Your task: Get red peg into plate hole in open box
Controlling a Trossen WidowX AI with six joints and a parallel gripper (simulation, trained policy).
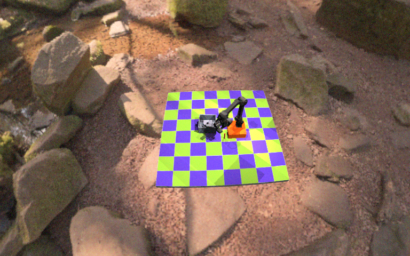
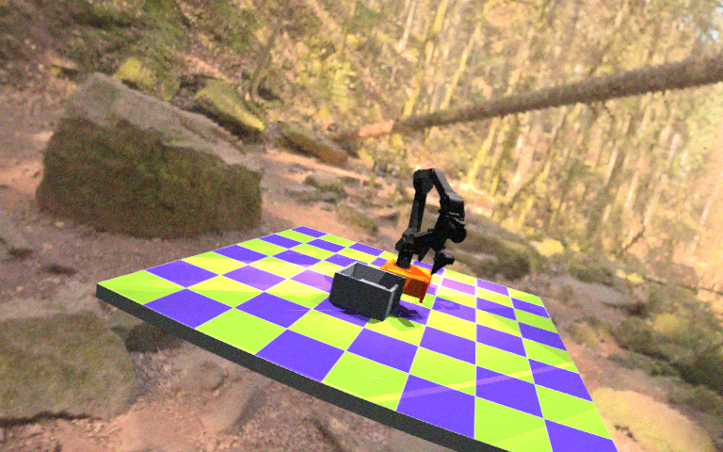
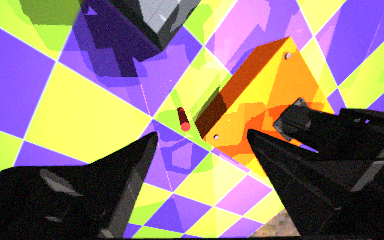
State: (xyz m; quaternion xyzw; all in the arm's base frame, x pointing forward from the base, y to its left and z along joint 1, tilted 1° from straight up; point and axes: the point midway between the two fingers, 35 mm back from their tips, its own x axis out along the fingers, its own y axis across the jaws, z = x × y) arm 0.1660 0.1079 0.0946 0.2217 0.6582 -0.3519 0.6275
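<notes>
The red peg lies 2 cm to the left of my gripper tip and 9 cm below it. Round my gripper tip: grey box (18 cm ahead, 14 cm to the right, 10 cm below).
</notes>
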